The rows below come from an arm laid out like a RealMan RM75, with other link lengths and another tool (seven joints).
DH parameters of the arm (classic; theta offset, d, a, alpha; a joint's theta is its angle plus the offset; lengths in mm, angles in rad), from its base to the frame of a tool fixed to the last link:
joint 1: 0 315.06 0 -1.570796
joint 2: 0 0 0 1.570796
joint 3: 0 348.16 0 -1.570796
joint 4: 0 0 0 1.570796
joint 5: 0 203.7 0 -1.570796
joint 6: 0 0 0 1.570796
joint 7: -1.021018 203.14 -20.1 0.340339
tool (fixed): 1.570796 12.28 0 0
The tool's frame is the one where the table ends.
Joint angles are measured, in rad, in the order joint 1, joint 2, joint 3, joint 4, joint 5, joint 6, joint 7. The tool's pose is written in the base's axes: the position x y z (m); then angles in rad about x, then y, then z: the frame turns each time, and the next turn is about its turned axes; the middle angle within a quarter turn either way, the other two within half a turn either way. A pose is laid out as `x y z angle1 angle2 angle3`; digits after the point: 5 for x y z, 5 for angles.
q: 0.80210 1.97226 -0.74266 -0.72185 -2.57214 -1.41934 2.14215
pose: 0.30380 0.47896 0.00345 -2.54087 0.12637 1.34003
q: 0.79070 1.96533 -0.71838 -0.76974 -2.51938 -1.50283 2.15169
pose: 0.29002 0.47395 0.01500 -2.55244 0.06492 1.37873
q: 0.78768 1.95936 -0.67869 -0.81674 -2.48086 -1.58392 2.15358
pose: 0.27533 0.47068 0.02863 -2.55619 0.00251 1.40139
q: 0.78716 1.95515 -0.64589 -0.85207 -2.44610 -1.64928 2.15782
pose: 0.26236 0.46750 0.03966 -2.55910 -0.05238 1.41884
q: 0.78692 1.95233 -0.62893 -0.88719 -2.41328 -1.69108 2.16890
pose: 0.25127 0.46679 0.04927 -2.55192 -0.09280 1.42611
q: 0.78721 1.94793 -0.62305 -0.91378 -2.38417 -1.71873 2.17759
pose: 0.24258 0.46669 0.05715 -2.54576 -0.12276 1.42488
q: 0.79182 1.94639 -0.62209 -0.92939 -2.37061 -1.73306 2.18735
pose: 0.23608 0.46744 0.06084 -2.54450 -0.13721 1.42224
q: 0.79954 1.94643 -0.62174 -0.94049 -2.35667 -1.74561 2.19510
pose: 0.22822 0.46829 0.06293 -2.54664 -0.15488 1.41812
